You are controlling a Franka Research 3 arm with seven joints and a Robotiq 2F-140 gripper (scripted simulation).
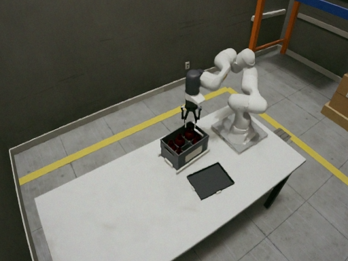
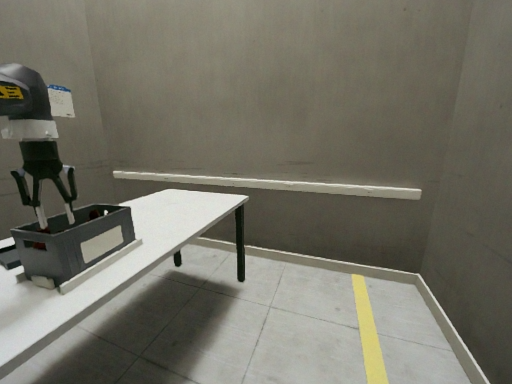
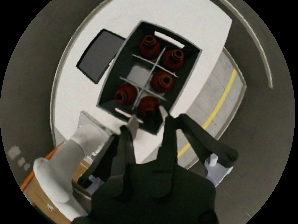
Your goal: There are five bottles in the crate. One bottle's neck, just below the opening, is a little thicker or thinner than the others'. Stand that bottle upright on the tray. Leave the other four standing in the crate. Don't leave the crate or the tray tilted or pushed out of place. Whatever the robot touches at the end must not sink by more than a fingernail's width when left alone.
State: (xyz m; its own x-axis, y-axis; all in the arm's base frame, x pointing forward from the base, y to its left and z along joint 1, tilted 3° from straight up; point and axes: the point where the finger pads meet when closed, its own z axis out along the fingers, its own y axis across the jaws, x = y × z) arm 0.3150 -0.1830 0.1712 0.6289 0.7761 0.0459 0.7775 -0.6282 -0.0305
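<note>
My gripper is now 80 mm short of the dark grey crate, 50 mm to the right of it and 130 mm above it. Also, from my hand: flat black tray 80 mm ahead, 340 mm to the left, 200 mm below.
</note>
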